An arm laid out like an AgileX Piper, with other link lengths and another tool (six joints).
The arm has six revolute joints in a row. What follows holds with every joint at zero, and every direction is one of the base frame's.
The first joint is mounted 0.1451 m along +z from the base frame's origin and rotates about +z.
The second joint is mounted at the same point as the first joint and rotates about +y.
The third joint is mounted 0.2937 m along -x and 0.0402 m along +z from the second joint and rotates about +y.
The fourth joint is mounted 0.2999 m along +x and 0.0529 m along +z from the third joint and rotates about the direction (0.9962, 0, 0.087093).
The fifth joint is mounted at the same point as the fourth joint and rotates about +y.
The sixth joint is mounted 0.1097 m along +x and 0.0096 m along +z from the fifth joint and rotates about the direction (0.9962, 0, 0.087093).
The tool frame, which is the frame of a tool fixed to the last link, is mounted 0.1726 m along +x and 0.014 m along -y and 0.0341 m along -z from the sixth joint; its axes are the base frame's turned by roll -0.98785, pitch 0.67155 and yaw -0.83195 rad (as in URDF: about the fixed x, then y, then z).
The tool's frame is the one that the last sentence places.
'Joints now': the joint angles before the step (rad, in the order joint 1, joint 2, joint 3, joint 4, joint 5, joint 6). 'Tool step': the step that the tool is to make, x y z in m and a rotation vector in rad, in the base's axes. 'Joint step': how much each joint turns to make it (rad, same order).
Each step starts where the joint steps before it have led.
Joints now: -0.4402, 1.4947, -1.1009, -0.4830, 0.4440, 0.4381
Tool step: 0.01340, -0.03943, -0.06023, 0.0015, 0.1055, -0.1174
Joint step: -0.0046, 0.2410, -0.1187, -0.2286, 0.0467, 0.2554
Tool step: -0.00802, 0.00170, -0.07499, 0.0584, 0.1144, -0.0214
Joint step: 0.0000, 0.1538, -0.0051, -0.0360, -0.0038, 0.0560
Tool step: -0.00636, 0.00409, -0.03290, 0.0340, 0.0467, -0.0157
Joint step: 0.0000, 0.0669, -0.0039, 0.0002, 0.0000, 0.0197
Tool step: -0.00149, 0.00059, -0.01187, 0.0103, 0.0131, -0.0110
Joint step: 0.0000, 0.0281, -0.0058, -0.0072, 0.0001, 0.0190
